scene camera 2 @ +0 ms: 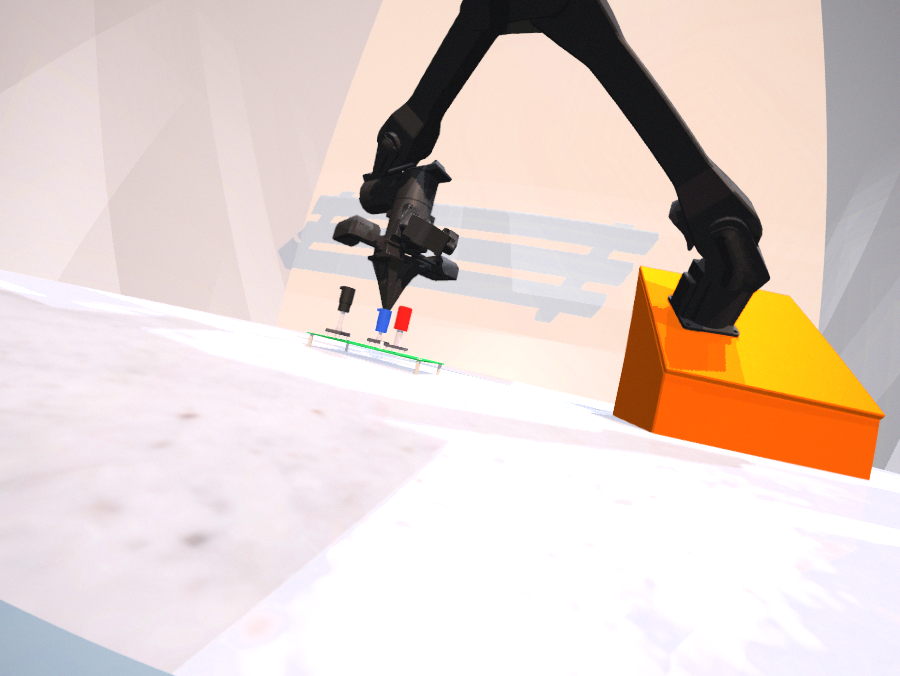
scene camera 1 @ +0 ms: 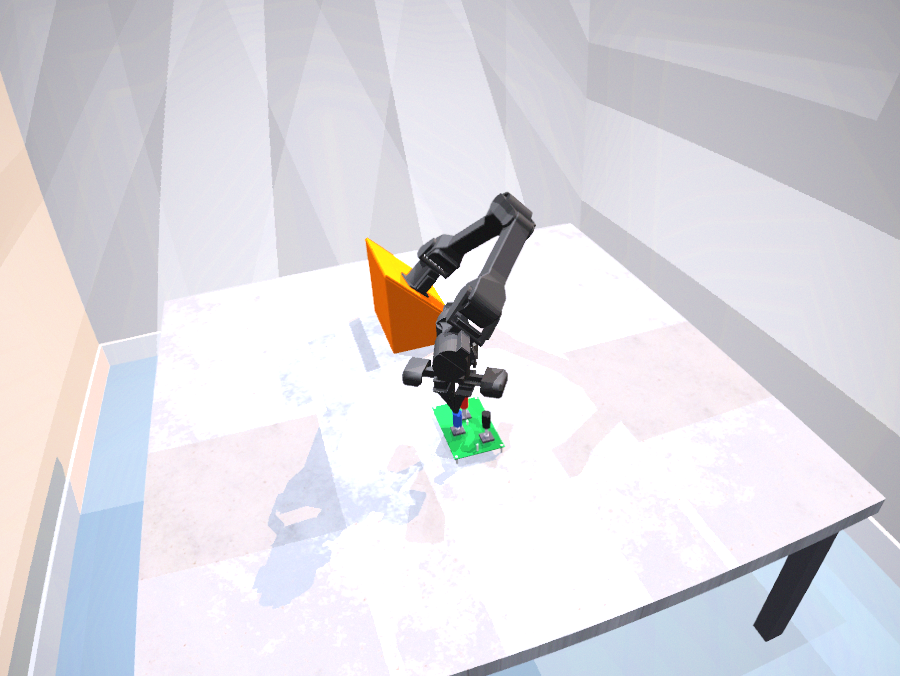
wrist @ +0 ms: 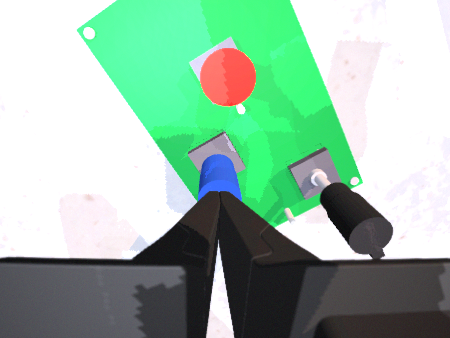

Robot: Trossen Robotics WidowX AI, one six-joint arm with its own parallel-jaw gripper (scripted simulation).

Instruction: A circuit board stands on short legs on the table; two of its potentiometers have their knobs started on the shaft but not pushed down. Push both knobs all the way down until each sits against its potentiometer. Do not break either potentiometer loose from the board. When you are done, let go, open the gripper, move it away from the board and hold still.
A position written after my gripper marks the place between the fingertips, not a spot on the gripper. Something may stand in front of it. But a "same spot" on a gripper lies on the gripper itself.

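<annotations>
My gripper: visible in scene camera 1 (456, 412), scene camera 2 and the wrist view. On my gripper, (scene camera 2: 393, 273) and (wrist: 282, 255): same spot.
</annotations>
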